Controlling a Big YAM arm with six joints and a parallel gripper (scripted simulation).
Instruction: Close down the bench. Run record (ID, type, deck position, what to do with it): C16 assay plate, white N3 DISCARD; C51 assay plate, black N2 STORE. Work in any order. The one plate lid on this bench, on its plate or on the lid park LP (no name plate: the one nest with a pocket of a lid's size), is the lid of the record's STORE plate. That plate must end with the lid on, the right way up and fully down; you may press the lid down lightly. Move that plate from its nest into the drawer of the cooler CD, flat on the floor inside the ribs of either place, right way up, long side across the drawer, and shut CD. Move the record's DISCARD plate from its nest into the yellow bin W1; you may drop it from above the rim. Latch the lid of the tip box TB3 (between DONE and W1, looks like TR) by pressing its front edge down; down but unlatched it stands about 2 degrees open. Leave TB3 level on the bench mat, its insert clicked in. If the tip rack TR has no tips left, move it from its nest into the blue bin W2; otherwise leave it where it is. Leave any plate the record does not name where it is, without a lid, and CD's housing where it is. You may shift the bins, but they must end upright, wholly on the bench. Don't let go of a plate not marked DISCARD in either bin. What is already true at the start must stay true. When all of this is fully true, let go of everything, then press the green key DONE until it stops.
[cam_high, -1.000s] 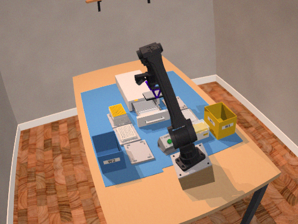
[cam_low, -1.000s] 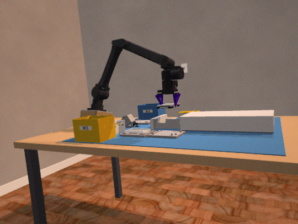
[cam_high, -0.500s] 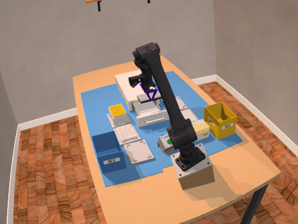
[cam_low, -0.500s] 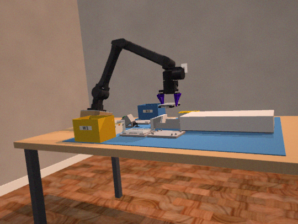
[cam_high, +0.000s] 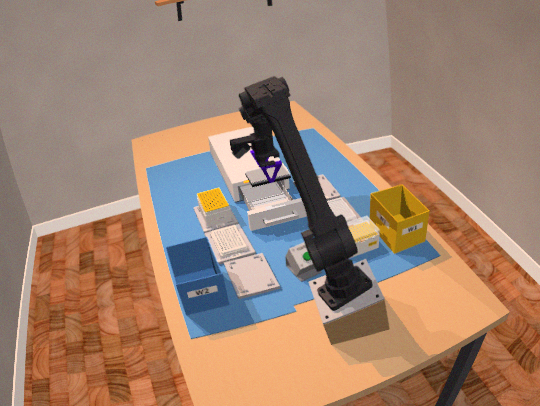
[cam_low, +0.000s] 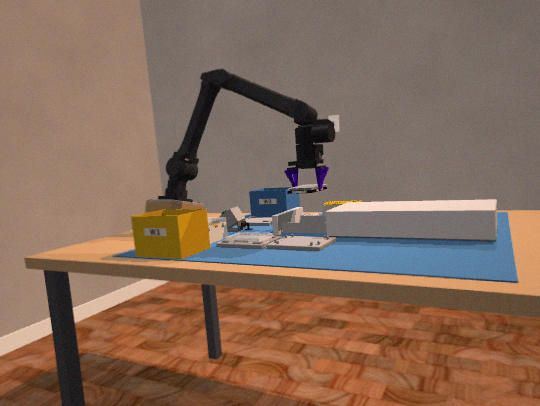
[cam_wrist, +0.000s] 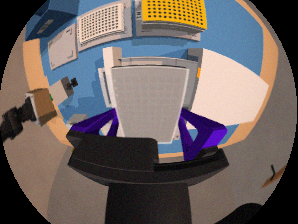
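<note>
Now: the black plate right at my hand. Round my hand: cooler CD (17 cm ahead, 11 cm below, 2 cm to the right); then cooler drawer (12 cm below, 3 cm ahead, 1 cm to the right); then plate lid (right at my hand).
</note>
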